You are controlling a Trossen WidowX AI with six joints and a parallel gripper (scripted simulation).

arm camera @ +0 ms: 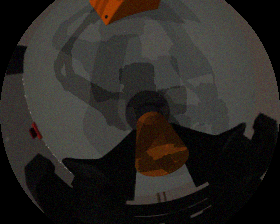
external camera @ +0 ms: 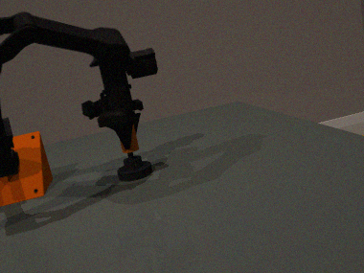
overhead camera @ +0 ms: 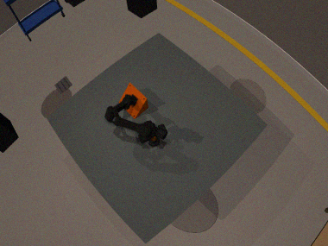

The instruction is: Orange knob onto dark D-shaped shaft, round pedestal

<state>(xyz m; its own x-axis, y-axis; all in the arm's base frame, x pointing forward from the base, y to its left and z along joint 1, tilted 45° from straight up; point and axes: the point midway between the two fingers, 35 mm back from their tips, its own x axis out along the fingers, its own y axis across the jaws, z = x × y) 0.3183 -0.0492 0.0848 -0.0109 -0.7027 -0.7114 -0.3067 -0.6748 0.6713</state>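
The knob is 20 mm above my gripper tip. Also, from my gripper tip: dark pedestal: 40 mm below.
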